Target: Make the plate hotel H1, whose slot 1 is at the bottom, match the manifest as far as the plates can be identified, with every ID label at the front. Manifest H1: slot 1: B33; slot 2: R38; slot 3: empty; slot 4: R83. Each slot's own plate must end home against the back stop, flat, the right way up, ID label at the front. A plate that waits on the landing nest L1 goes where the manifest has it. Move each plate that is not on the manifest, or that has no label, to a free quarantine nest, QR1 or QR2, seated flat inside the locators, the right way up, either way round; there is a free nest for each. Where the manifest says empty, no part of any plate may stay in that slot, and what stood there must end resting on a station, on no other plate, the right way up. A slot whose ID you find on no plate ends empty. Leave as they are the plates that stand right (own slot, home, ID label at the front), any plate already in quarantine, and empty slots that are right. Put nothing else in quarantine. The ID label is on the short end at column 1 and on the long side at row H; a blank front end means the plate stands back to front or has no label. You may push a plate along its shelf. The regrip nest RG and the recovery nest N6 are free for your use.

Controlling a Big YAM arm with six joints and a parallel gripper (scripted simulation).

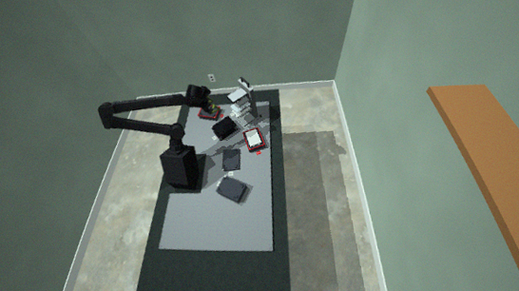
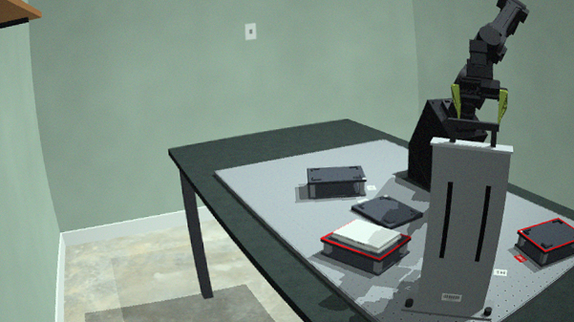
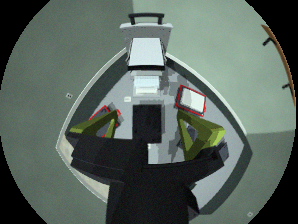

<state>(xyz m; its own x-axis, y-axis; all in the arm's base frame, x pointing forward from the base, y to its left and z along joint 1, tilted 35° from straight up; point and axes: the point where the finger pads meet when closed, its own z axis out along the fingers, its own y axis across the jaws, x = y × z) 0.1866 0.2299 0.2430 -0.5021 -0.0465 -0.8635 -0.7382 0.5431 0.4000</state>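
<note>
Now: the plate 120 mm ahead of my hand, 130 mm to the left of it and 140 mm below it. Also, from my hand: N6 label: 130 mm ahead, 350 mm to the right, 290 mm below; then plate hotel H1: 170 mm ahead, 190 mm to the left, 140 mm below.
</note>
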